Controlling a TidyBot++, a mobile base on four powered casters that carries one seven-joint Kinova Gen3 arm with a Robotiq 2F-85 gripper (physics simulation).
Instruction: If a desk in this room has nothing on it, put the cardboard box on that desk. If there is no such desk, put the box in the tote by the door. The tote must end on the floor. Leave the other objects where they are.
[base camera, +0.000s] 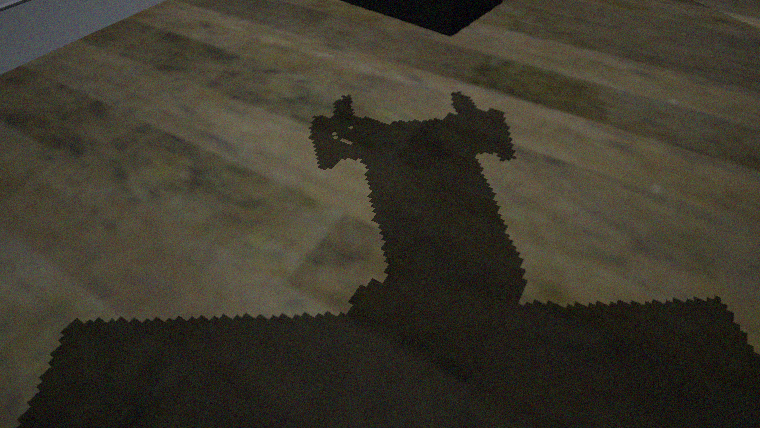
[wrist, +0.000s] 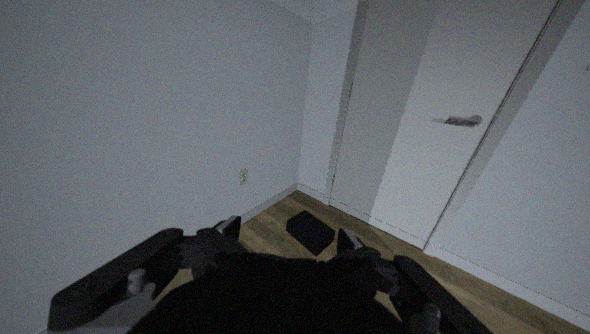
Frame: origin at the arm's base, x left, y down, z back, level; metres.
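Seen in the pictures: gripper, fingertip midpoint: (wrist: 288, 233).
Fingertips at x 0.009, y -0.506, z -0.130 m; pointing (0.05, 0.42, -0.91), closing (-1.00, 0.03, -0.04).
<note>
Pixels of each thing's top centre, then the offset from my fingertips to it. "spot": a spot on its surface instead. Level surfaces: height alone.
- tote, top centre: (wrist: 310, 225) dx -0.104, dy +0.803, dz -0.898 m
- lever handle, surface spot: (wrist: 464, 121) spot: dx -0.815, dy -0.013, dz -0.910 m
- outlet, top centre: (wrist: 243, 169) dx +0.411, dy +0.446, dz -0.969 m
- wooden floor, surface height: dy +0.903 m
A black shape that looks like the tote (base camera: 444, 15) (wrist: 311, 233) is on the floor by the door, near the room's corner. The base camera view shows part of it, cut off by the top edge. It is too dark to tell its walls from its inside, or what it holds. My gripper (wrist: 288, 233) is open and empty, with its two fingers spread. The tote shows beyond the gap between the fingertips, at a distance. The cardboard box and a desk do not show in either view.
The closed door (wrist: 450, 75) with a lever handle (wrist: 464, 121) stands behind the tote. A pale wall (wrist: 150, 110) with an outlet (wrist: 243, 176) is on the left. The shadow of my arm and base falls across the wooden floor (base camera: 212, 228).
</note>
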